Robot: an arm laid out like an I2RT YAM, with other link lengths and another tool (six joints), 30 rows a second.
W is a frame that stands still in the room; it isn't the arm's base.
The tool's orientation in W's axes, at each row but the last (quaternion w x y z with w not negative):
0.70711 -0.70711 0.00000 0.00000
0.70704 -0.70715 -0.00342 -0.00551
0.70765 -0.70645 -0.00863 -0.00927
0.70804 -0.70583 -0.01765 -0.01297
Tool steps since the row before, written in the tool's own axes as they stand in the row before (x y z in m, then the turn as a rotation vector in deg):
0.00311 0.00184 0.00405 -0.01 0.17 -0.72
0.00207 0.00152 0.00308 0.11 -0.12 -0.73
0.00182 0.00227 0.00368 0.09 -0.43 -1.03
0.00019 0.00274 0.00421 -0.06 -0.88 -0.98
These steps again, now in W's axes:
0.00311 0.00405 -0.00184 -0.01 -0.72 -0.17
0.00210 0.00307 -0.00149 0.11 -0.73 0.12
0.00188 0.00368 -0.00222 0.08 -1.03 0.43
0.00028 0.00422 -0.00272 -0.09 -0.98 0.87

